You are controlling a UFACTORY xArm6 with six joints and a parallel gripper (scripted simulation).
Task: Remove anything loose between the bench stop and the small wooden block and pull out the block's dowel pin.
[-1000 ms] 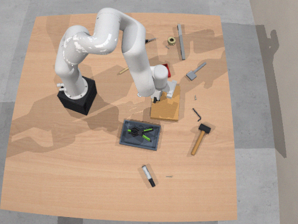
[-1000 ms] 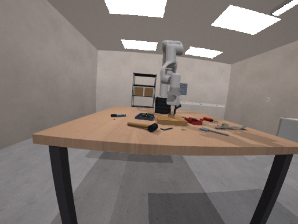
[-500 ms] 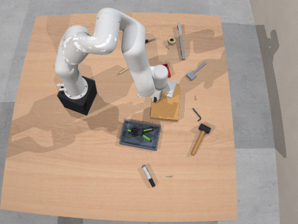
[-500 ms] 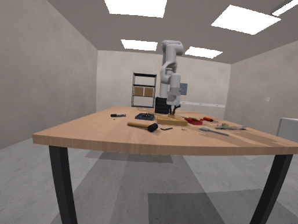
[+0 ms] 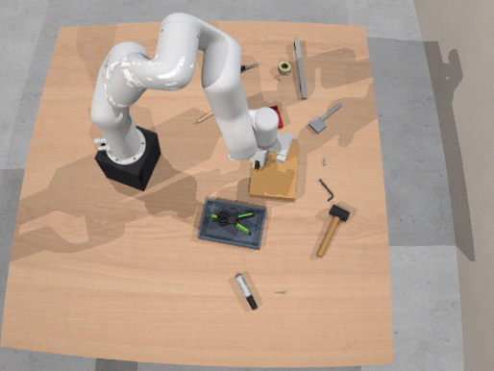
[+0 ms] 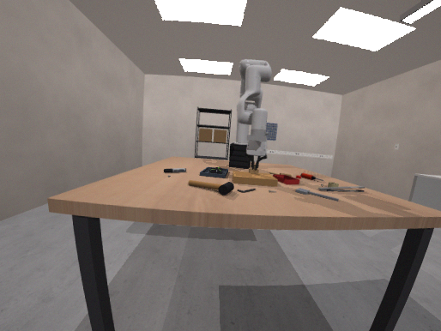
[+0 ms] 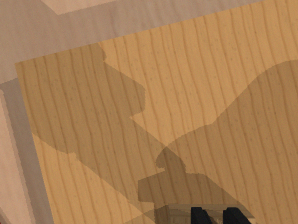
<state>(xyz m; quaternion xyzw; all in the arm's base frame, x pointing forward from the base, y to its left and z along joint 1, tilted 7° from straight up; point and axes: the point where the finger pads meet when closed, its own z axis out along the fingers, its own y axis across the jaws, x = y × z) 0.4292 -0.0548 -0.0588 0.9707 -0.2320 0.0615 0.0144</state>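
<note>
Right now my hand is 2 cm above the dowel pin. The rest, counted from my hand: small wooden block 3 cm below; red tray 17 cm to the left, 7 cm below, 3 cm ahead; dark grey tray 19 cm to the right, 12 cm behind, 7 cm below.
</note>
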